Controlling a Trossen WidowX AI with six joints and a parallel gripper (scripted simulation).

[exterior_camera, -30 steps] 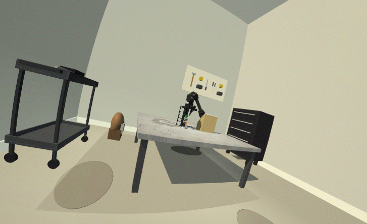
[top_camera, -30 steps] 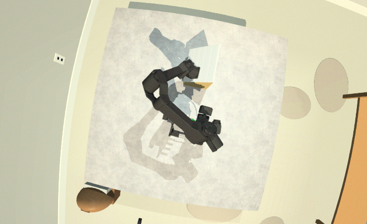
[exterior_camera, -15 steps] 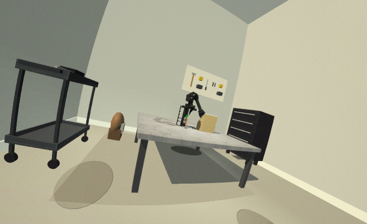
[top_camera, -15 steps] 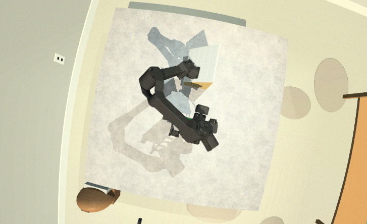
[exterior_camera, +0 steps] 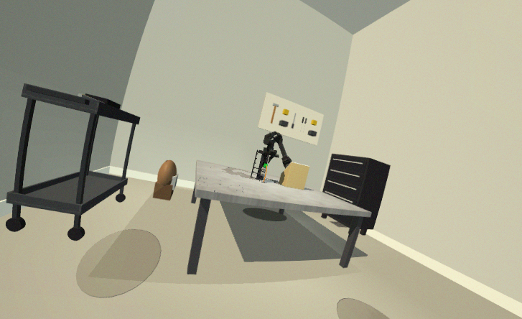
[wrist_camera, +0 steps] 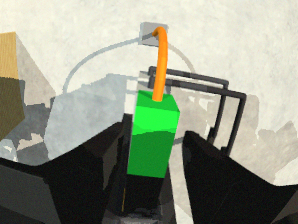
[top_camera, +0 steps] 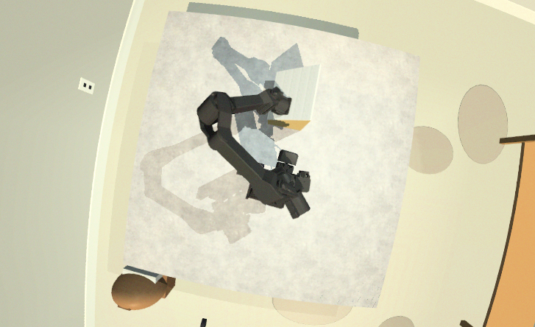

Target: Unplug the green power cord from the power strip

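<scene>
My gripper tip is 30 mm to the left of the green plug and 10 mm above it.
</scene>
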